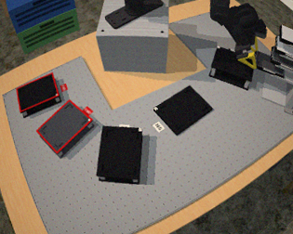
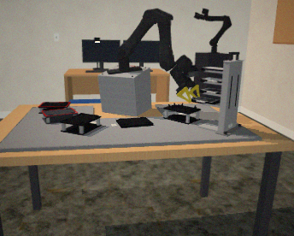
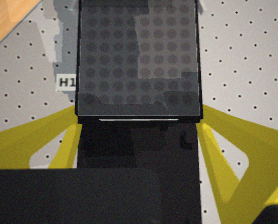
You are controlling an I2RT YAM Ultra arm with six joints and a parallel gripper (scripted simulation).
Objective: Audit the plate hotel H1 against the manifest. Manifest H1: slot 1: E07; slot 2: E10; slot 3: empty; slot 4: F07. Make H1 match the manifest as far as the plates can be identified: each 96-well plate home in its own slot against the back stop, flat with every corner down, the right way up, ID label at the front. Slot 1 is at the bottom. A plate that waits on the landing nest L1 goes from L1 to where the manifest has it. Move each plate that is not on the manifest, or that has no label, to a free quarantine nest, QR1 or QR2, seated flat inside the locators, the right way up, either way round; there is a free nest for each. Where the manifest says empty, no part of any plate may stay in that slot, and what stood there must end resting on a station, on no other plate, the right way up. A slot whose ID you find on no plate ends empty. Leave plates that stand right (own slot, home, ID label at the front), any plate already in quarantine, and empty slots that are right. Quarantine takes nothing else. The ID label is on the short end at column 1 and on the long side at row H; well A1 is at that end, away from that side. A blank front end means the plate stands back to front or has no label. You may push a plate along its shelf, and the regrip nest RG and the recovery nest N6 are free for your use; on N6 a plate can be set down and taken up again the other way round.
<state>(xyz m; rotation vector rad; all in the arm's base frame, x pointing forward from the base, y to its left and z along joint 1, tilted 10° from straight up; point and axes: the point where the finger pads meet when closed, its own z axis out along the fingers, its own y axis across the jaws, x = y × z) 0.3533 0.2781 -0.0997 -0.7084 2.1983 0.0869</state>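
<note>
Right now the black regrip nest RG is 6 cm behind my hand, 4 cm to the right of it and 6 cm below it. Also, from my hand: pale grey 96-well plate (10 cm ahead, 6 cm to the left, 11 cm above); A1 mark (15 cm behind, 3 cm to the right, 6 cm below); H1 tag (12 cm to the left, 12 cm below).
</note>
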